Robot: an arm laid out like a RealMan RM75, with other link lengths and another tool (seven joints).
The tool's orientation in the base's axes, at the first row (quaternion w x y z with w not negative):
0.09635, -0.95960, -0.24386, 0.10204
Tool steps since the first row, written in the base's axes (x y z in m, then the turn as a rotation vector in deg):
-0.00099, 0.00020, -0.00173, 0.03, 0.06, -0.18
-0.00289, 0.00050, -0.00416, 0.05, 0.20, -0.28
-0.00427, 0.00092, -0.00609, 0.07, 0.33, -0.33
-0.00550, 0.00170, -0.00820, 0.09, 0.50, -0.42
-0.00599, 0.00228, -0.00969, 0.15, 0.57, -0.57
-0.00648, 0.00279, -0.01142, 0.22, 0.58, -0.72
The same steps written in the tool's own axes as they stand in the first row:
-0.00050, -0.00021, 0.00193, 0.08, 0.00, 0.17
-0.00162, -0.00075, 0.00477, 0.18, -0.08, 0.28
-0.00232, -0.00128, 0.00701, 0.27, -0.18, 0.34
-0.00268, -0.00201, 0.00944, 0.38, -0.29, 0.45
-0.00260, -0.00238, 0.01107, 0.49, -0.29, 0.59
-0.00251, -0.00263, 0.01292, 0.58, -0.23, 0.72

